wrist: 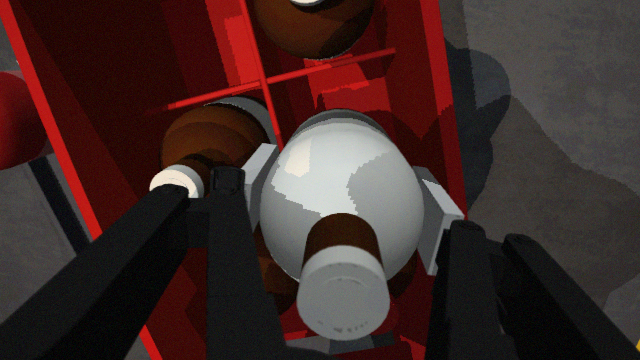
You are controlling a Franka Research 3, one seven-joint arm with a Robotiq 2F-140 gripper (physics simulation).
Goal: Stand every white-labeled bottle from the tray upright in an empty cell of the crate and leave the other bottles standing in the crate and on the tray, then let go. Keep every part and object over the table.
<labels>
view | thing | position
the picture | my gripper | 341, 178
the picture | white bottle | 341, 211
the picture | cream-capped brown bottle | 284, 289
</labels>
